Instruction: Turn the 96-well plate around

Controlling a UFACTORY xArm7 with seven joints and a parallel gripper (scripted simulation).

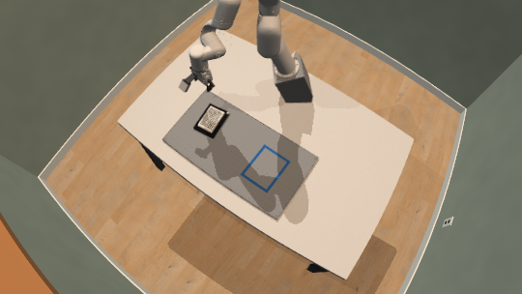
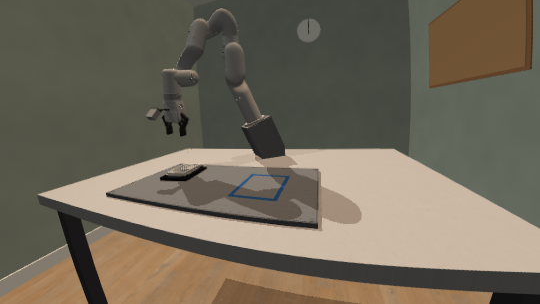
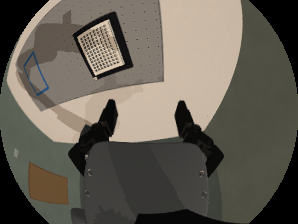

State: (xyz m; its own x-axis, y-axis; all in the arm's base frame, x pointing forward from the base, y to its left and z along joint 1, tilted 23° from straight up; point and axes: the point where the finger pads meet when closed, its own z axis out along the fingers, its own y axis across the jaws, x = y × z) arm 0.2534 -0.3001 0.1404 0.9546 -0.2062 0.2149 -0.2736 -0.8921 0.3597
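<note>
Right now my hand is 150 mm above the white 96-well plate, 90 mm short of it and 80 mm to the right of it. From my hand the other things lie so: black plate nest N1 (160 mm below, 90 mm ahead, 80 mm to the left).
</note>
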